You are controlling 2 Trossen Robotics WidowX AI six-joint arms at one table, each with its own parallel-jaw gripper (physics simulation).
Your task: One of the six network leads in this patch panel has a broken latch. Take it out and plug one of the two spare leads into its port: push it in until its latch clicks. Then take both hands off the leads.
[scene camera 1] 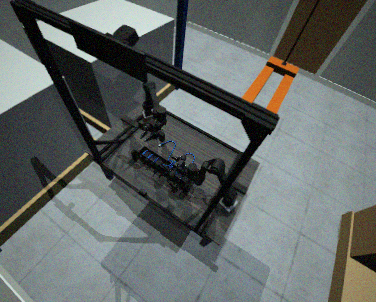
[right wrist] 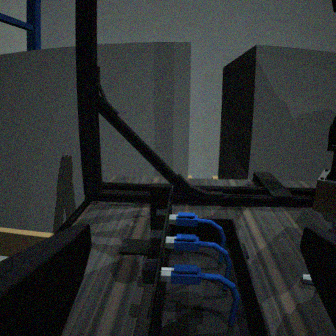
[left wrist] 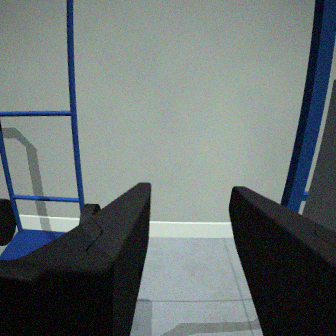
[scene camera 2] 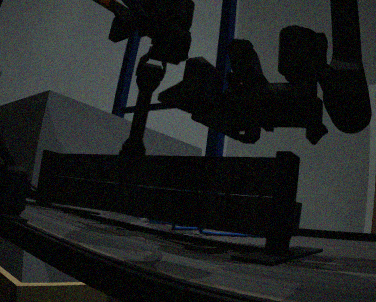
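Pixels of known places: left gripper, between the fingertips: (scene camera 1: 142, 139) (left wrist: 190, 196); right gripper, between the fingertips: (scene camera 1: 166, 160) (right wrist: 199, 237) (scene camera 2: 176, 107); left arm's base, origin of its link: (scene camera 1: 148, 112); right arm's base, origin of its link: (scene camera 1: 228, 201).
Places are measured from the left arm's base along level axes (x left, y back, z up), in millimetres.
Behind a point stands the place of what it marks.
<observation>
The dark patch panel (scene camera 1: 161, 163) (scene camera 2: 165, 187) @[y -613, x -36, z -3 mm] stands on the table. In the right wrist view three blue leads (right wrist: 185, 274) @[y -503, x -86, z 22 mm] (right wrist: 185, 242) @[y -460, x -116, z 22 mm] (right wrist: 186, 218) @[y -415, x -147, z 22 mm] sit along it; their latches are too small to judge. Blue cable loops (scene camera 1: 172, 144) @[y -337, x 125, z -67 mm] (scene camera 1: 190, 155) @[y -474, x 214, z -64 mm] show behind the panel in scene camera 1. A pale plug (right wrist: 307, 279) @[y -328, x -2, z -62 mm] lies on the table beside a right finger. My left gripper (scene camera 1: 154, 136) (left wrist: 190, 196) @[y -515, x -159, z 322 mm] is partly open and empty, away from the panel, facing a wall. My right gripper (scene camera 1: 181, 161) (right wrist: 199, 237) @[y -580, x -28, z 117 mm] is wide open and empty, above the panel; no lead is between its fingertips.
A dark frame (scene camera 1: 200, 91) @[y -914, x -80, z 970 mm] (right wrist: 89, 125) @[y -332, x -461, z 102 mm] surrounds the table (scene camera 1: 200, 139) @[y -364, x 355, z -69 mm] (scene camera 2: 165, 267) @[y -839, x -87, z -69 mm]. Large grey boxes (scene camera 1: 132, 65) (right wrist: 145, 110) stand beyond the table. A blue hand truck (left wrist: 74, 130) stands by the wall in the left wrist view. Orange forks (scene camera 1: 259, 82) lie on the floor.
</observation>
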